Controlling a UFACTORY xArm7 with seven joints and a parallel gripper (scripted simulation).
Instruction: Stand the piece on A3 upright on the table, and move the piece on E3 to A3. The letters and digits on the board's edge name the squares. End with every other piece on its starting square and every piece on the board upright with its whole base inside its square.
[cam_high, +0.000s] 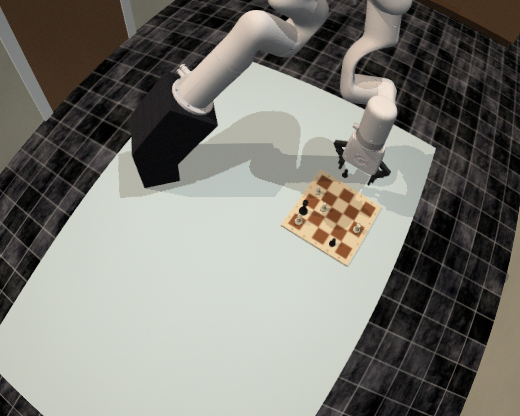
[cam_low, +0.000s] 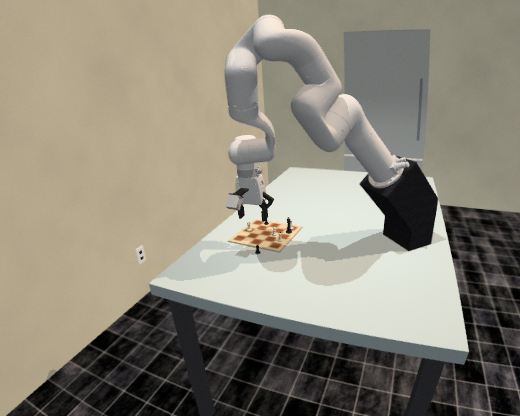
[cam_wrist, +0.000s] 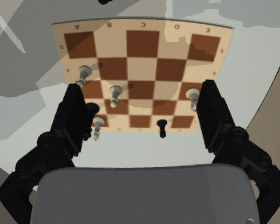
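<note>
Right now the white piece is 100 mm below my hand, 100 mm ahead of it and 70 mm to the right of it. Round my hand: chessboard (110 mm below, 90 mm to the right, 20 mm ahead); tall black piece (150 mm to the right, 80 mm below, 40 mm behind).
</note>
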